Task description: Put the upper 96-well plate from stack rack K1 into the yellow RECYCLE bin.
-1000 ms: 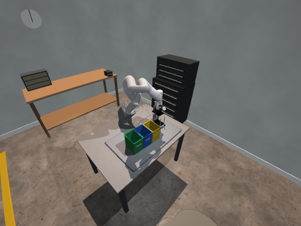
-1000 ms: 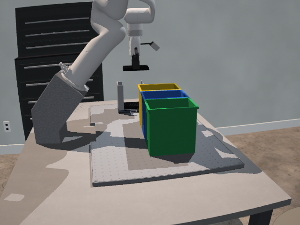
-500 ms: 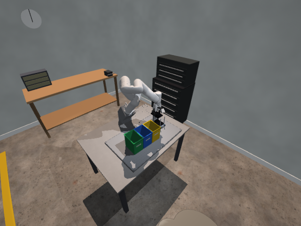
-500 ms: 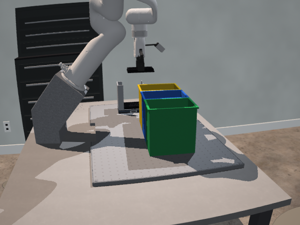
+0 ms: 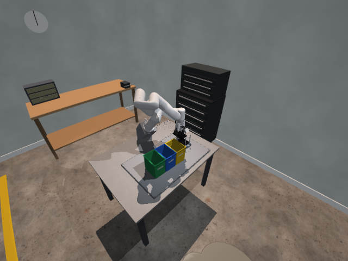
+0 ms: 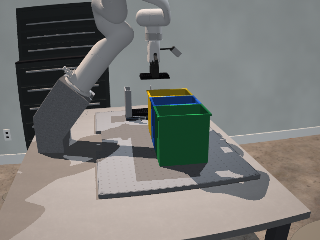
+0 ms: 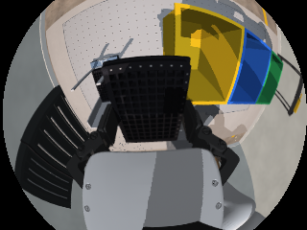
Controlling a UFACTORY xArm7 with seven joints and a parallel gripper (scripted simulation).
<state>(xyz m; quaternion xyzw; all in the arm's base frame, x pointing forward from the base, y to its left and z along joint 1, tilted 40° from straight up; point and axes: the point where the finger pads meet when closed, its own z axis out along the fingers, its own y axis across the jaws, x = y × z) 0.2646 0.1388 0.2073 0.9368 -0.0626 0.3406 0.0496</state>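
The yellow bin lies 16 cm below my hand, 11 cm to the right of it and 3 cm ahead of it. Also, from my hand: green bin (37 cm to the right, 16 cm below, 2 cm behind); then blue bin (24 cm to the right, 16 cm below).
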